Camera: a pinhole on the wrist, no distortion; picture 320 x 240 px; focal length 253.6 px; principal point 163.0 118.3 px. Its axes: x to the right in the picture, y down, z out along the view. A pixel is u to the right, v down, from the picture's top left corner.
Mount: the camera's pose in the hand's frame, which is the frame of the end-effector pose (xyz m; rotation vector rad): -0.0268 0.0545 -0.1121 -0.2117 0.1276 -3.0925
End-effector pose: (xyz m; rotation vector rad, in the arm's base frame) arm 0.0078 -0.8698 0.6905 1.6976 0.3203 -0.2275
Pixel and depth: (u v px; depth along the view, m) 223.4 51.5 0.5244
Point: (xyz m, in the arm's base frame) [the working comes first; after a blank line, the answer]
In the camera's frame: 0.1249 -0.1381 0.5244

-0.0072 -1.3245 0.7874
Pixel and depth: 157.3 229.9 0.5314
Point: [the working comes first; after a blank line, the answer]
In the camera's frame: -0.0119 0.2338 0.5314

0.0080 -1.2221 0.4047
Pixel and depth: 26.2 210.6 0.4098
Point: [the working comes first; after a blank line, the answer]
In the camera's frame: -0.2211 0.1492 0.4098

0.2147 -1.0811 0.4604
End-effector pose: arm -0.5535 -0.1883 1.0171 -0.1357 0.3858 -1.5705
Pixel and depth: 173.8 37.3 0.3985
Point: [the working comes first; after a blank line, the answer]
In the camera's frame: 0.0170 -0.1273 0.3985

-0.3181 -0.2408 1.2423
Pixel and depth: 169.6 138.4 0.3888
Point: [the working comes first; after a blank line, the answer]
In the camera's frame: 0.0101 0.0308 0.3888

-0.4741 -0.2487 1.2693
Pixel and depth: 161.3 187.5 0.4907
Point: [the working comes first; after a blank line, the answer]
In the camera's frame: -0.0033 0.1339 0.4907

-0.5506 -0.2942 1.3845
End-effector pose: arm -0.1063 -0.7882 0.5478 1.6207 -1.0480 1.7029
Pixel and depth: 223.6 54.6 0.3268
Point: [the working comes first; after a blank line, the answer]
In the camera's frame: 0.0781 -0.0821 0.3268

-0.0627 -1.0288 0.4616
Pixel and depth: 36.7 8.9 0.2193
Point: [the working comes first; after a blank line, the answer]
In the camera's frame: -0.1092 -0.0946 0.2193

-0.1776 -0.9557 0.6296
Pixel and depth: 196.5 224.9 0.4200
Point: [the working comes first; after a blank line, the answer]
In the camera's frame: 0.0555 0.1765 0.4200

0.1878 -0.9481 0.5441
